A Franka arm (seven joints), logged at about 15 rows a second.
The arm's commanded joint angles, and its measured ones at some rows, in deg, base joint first. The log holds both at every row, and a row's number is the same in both.
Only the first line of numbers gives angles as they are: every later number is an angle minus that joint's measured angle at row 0.
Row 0, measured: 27.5, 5.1, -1.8, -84.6, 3.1, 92.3, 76.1
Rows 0 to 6, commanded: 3.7, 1.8, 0.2, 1.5, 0.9, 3.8, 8.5; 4.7, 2.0, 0.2, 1.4, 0.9, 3.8, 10.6; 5.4, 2.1, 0.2, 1.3, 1.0, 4.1, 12.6; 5.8, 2.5, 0.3, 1.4, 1.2, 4.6, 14.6; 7.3, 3.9, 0.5, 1.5, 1.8, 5.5, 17.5; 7.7, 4.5, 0.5, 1.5, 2.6, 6.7, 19.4; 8.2, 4.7, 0.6, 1.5, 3.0, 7.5, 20.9
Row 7, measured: 7.7, 2.8, 0.3, 0.2, 1.7, 6.0, 17.5
